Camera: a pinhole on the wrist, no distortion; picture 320 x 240 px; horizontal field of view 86.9 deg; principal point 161.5 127.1 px. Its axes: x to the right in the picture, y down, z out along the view. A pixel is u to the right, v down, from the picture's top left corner.
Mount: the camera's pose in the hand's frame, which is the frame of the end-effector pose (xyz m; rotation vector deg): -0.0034 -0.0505 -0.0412 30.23 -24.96 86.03
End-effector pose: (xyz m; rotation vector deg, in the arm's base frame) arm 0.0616 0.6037 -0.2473 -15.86 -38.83 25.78
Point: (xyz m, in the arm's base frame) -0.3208 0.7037 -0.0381
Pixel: outside the picture
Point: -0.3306 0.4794 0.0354
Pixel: 259 209
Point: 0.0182 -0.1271 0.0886
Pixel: 38 189
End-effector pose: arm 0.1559 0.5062 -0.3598 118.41 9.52 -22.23
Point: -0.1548 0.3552 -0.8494
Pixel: 152 169
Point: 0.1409 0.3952 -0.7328
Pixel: 170 82
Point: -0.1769 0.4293 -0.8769
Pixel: 129 173
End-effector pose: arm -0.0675 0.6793 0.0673 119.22 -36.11 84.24
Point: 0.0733 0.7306 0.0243
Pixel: 163 134
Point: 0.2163 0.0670 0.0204
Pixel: outside the picture
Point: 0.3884 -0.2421 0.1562
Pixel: outside the picture
